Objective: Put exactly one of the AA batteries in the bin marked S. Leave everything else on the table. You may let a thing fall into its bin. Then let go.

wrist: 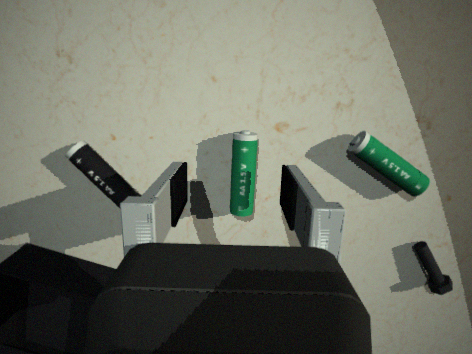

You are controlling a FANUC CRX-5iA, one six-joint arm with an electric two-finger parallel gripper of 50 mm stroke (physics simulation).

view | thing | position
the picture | gripper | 234, 183
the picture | green AA battery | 244, 146
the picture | black AA battery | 81, 155
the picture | green AA battery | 367, 148
